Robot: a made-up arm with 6 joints.
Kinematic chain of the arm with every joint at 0, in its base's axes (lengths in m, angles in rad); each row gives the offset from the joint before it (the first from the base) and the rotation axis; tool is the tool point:
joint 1: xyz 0 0 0.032 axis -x
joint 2: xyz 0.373 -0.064 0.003 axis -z
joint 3: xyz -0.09 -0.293 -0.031 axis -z
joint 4: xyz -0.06 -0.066 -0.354 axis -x
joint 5: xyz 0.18 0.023 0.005 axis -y
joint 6: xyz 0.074 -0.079 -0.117 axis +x
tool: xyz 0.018 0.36 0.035
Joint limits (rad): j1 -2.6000..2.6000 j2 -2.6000..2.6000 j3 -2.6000..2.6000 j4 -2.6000..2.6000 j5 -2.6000..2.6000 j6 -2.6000..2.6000
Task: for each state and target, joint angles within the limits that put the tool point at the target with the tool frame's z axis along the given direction. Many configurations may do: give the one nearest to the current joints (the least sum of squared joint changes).
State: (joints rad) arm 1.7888 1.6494 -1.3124 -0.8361 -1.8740 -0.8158
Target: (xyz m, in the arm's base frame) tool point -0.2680 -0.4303 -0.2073 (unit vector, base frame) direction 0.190 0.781 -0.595
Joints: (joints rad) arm 1.3095 1.6655 -1.3253 -0.6460 -1.5812 -1.6508
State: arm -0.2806 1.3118 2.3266 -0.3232 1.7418 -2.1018
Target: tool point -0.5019 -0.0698 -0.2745 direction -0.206 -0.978 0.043
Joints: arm -0.1740 0.6873 2.1662 -0.1988 1.6519 -2.0606
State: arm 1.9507 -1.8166 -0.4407 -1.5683 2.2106 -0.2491
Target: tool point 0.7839 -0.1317 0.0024 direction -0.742 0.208 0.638
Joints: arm 2.1794 -2.1803 0.4379 -1.5675 2.6000 0.1924
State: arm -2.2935 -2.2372 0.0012 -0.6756 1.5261 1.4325
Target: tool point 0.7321 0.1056 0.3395 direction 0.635 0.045 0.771
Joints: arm -2.2369 -2.6000 -0.1655 -0.5897 1.5615 1.1829
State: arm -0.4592 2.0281 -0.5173 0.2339 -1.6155 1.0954
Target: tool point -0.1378 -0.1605 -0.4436 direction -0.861 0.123 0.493
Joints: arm -0.0030 1.9190 -0.1479 0.5300 -1.8482 1.5194
